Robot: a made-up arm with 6 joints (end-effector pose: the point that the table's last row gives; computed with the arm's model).
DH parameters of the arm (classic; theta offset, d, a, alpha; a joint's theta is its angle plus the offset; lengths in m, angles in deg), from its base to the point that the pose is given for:
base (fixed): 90 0.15 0 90
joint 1: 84.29 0 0.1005 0
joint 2: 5.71 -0.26 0.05 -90
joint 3: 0 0.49 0.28 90
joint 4: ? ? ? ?
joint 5: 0 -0.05 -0.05 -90
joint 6: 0 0.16 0.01 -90
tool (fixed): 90 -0.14 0 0
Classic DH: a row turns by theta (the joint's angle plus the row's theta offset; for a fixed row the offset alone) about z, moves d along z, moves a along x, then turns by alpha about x.
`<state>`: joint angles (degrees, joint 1 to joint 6).
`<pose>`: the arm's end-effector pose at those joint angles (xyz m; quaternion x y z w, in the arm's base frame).
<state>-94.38 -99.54 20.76 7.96 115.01 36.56</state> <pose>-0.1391 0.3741 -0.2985 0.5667 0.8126 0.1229 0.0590</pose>
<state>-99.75 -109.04 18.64 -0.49 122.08 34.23</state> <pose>-0.0992 0.2730 -0.3562 0.4798 0.8667 -0.0410 0.1303</pose>
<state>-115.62 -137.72 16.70 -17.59 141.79 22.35</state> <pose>-0.0196 -0.0903 -0.4318 0.2645 0.7588 -0.5722 0.1639</pose>
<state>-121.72 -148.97 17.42 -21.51 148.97 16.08</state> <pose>-0.0047 -0.2580 -0.3981 0.2141 0.6185 -0.7447 0.1306</pose>
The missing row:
joint 4: 90 0.19 0.05 -90
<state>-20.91 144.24 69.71 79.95 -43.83 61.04</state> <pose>-0.2767 0.1691 -0.2996 0.5096 -0.5519 -0.6246 0.2136</pose>
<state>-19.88 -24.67 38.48 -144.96 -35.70 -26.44</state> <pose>-0.4963 -0.0604 0.8296 -0.9341 0.0247 -0.2780 0.2226</pose>
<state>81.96 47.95 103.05 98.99 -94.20 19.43</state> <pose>-0.3904 -0.0328 -0.2668 0.1610 0.8594 0.4826 0.0503</pose>
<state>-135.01 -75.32 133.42 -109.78 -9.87 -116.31</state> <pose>-0.3708 0.4587 -0.0977 0.4637 -0.2683 -0.8414 0.0704</pose>
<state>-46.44 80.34 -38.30 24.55 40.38 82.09</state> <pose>-0.0597 -0.5132 0.1603 -0.2728 0.5219 0.1104 0.8007</pose>
